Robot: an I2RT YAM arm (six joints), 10 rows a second.
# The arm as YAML. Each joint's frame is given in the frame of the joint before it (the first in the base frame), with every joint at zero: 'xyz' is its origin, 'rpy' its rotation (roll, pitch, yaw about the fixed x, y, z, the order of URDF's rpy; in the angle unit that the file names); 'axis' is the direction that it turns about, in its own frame. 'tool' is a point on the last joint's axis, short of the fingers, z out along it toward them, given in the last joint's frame.
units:
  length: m
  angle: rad
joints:
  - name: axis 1
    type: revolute
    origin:
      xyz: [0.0, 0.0, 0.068]
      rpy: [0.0, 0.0, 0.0]
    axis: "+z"
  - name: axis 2
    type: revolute
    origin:
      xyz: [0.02, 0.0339, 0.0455]
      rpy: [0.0, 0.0, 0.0]
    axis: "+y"
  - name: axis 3
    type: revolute
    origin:
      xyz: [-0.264, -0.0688, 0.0]
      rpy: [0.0, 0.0, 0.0]
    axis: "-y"
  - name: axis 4
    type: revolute
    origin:
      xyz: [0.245, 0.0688, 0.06]
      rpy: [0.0, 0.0, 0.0]
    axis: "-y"
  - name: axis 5
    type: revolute
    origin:
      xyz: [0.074, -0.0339, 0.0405]
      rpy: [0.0, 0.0, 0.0]
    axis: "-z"
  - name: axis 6
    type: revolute
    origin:
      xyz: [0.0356, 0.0, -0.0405]
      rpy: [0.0, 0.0, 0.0]
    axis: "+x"
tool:
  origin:
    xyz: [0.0, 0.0, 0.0]
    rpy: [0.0, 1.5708, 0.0]
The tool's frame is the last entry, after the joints.
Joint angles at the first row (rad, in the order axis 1, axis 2, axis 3, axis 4, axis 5, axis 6):
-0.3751, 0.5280, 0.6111, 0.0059, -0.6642, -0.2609
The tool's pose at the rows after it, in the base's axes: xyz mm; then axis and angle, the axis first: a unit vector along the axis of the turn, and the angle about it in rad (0 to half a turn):
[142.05, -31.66, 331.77, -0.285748, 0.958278, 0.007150, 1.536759]
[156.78, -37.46, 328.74, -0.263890, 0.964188, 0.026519, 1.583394]
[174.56, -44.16, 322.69, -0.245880, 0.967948, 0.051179, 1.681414]
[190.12, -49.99, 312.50, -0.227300, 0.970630, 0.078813, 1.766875]
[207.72, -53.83, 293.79, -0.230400, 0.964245, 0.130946, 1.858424]
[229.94, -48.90, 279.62, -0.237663, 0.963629, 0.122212, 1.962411]
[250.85, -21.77, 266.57, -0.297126, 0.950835, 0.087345, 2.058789]
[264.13, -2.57, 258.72, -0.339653, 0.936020, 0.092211, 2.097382]
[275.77, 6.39, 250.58, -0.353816, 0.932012, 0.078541, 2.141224]
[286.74, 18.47, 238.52, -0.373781, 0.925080, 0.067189, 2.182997]
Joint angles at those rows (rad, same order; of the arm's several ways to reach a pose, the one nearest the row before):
-0.3713, 0.5812, 0.6177, 0.0069, -0.6676, -0.2560
-0.3713, 0.6603, 0.6394, 0.0058, -0.6652, -0.2496
-0.3713, 0.7615, 0.6847, -0.0610, -0.6725, -0.2778
-0.3716, 0.8497, 0.7098, -0.1040, -0.6826, -0.2900
-0.3657, 0.9537, 0.7156, -0.1242, -0.7403, -0.3113
-0.3034, 1.0641, 0.7532, -0.1667, -0.6675, -0.3712
-0.1582, 1.1503, 0.7814, -0.1903, -0.5304, -0.4653
-0.0743, 1.2139, 0.8007, -0.1787, -0.4992, -0.5005
-0.0330, 1.2752, 0.8234, -0.1781, -0.4498, -0.5270
0.0157, 1.3399, 0.8345, -0.1597, -0.4033, -0.5540

